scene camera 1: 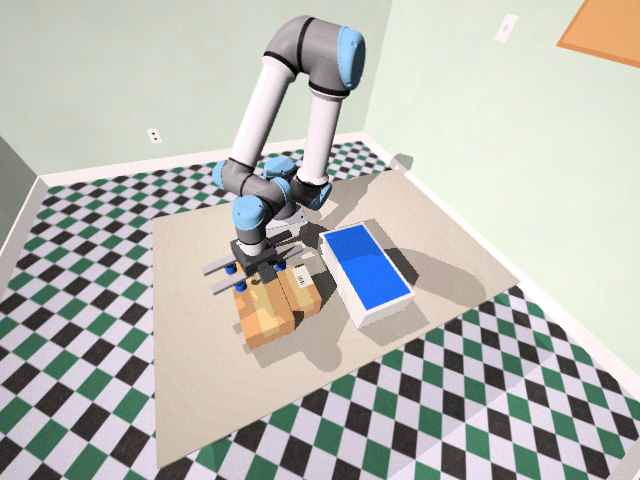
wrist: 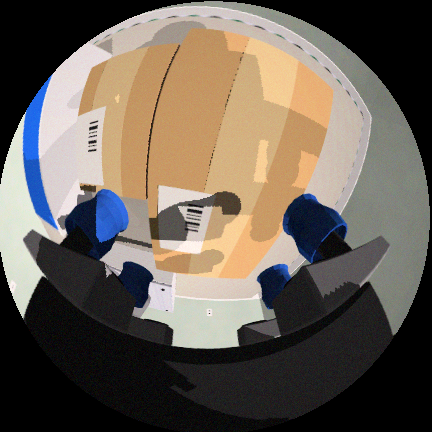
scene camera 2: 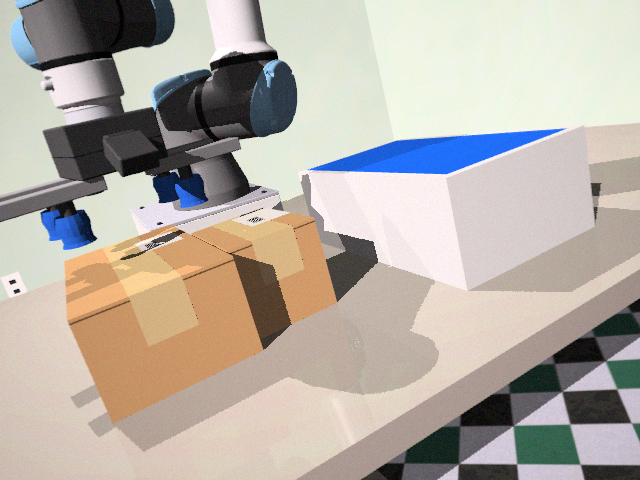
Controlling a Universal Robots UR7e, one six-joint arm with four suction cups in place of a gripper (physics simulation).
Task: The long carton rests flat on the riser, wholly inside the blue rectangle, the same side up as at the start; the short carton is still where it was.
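Seen in the pictures: hand, tool point: (wrist: 204, 255) (scene camera 2: 131, 218); arm's base, link origin: (scene camera 2: 212, 198).
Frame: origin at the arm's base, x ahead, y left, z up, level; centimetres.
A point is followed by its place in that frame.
The long carton (scene camera 1: 264, 312) @(y -28.2, x 40.5, z 1.1 cm) (scene camera 2: 217, 310) @(y -24.6, x 46.7, z -3.4 cm) (wrist: 200, 110) @(y -23.2, x 37.1, z 1.1 cm) lies flat on the table, its barcode label facing up. The short carton (scene camera 1: 306, 295) @(y -14.3, x 42.8, z 1.1 cm) (scene camera 2: 310, 286) @(y -13.4, x 46.2, z -6.1 cm) (wrist: 112, 100) @(y -15.4, x 39.7, z 1.1 cm) lies close along its side, nearer the riser. The riser (scene camera 1: 385, 311) @(y 5.4, x 61.2, z -1.9 cm) (scene camera 2: 516, 222) @(y 4.2, x 60.9, z -4.6 cm) (wrist: 65, 115) is a white box with a blue rectangle (scene camera 1: 374, 276) @(y 8.9, x 50.6, z 2.8 cm) (scene camera 2: 465, 149) @(y 9.0, x 52.8, z 2.8 cm) (wrist: 31, 135) on top; no carton is on it. My gripper (scene camera 1: 258, 272) @(y -23.7, x 27.2, z 5.0 cm) (scene camera 2: 124, 209) @(y -23.7, x 27.2, z 5.0 cm) (wrist: 209, 252) @(y -23.7, x 27.2, z 5.0 cm) hangs with its blue cups a little above the long carton's end near the robot base, open, holding nothing. One cup is hidden in scene camera 1.
The robot base (scene camera 1: 289, 221) @(y -0.3, x 9.4, z -0.7 cm) (scene camera 2: 253, 198) @(y 2.4, x 11.3, z -0.9 cm) (wrist: 162, 296) @(y -12.0, x 0.6, z 0.2 cm) stands behind the cartons. A narrow stretch of table (scene camera 1: 191, 382) @(y -54.0, x 43.2, z -9.2 cm) (scene camera 2: 36, 361) @(y -38.7, x 18.2, z -9.2 cm) separates the cartons from the riser. The arm's forearm and elbow rise above the base. Checkered floor (scene camera 1: 465, 372) lies beyond the table's edges.
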